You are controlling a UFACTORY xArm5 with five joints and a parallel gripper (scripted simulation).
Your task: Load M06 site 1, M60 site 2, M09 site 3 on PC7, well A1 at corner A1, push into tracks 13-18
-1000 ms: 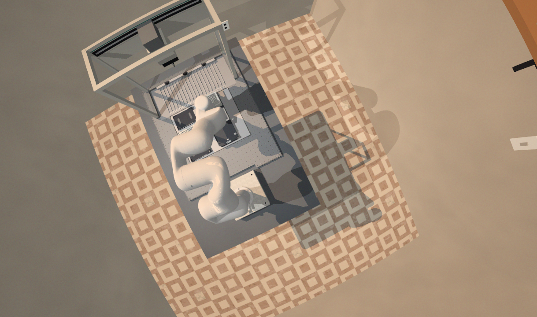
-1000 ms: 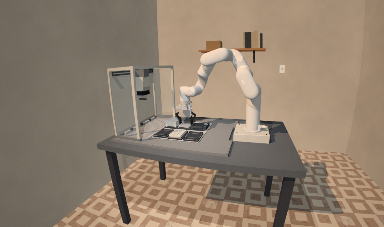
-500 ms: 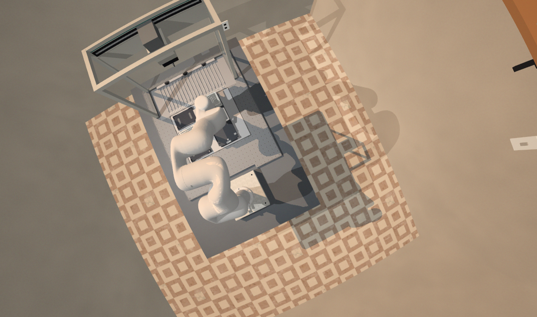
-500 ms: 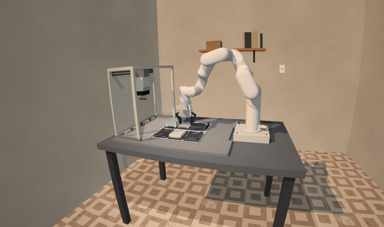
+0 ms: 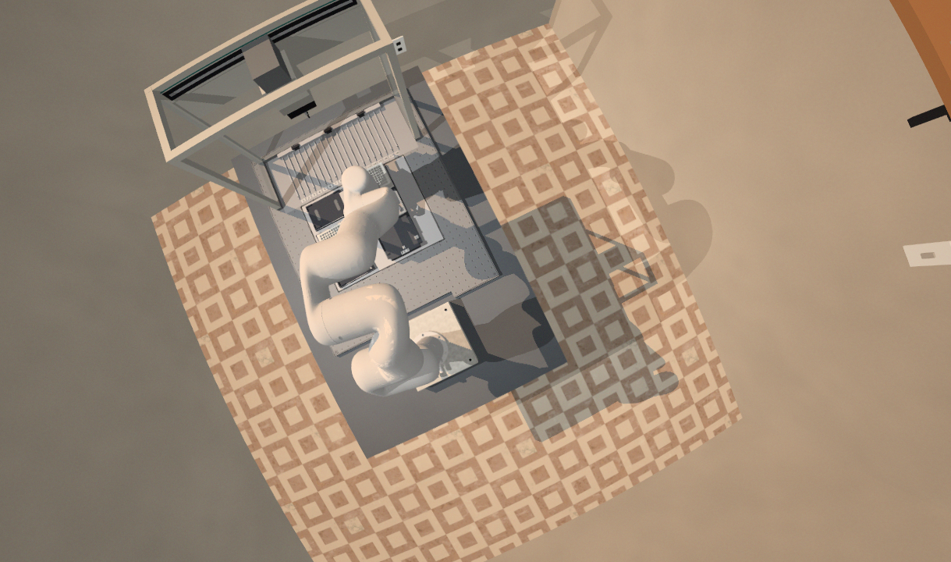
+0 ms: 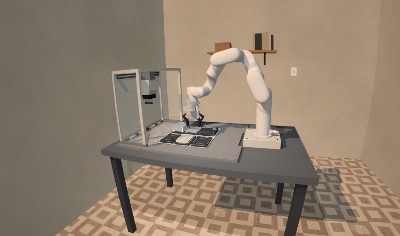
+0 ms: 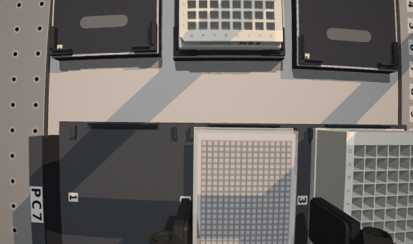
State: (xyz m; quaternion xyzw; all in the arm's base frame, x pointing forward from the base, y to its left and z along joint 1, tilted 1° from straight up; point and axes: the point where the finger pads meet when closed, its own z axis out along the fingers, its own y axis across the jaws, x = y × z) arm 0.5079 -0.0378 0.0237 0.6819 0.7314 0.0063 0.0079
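Right now my hand is 40 mm above the plate carrier PC7 and 10 mm past it. Also, from my hand: white plate: 190 mm to the left, 30 mm below, 30 mm behind; then deep-well block M09: 100 mm ahead, 20 mm below, 10 mm to the left; then plate nest S3: 190 mm to the left, 80 mm ahead, 50 mm below.
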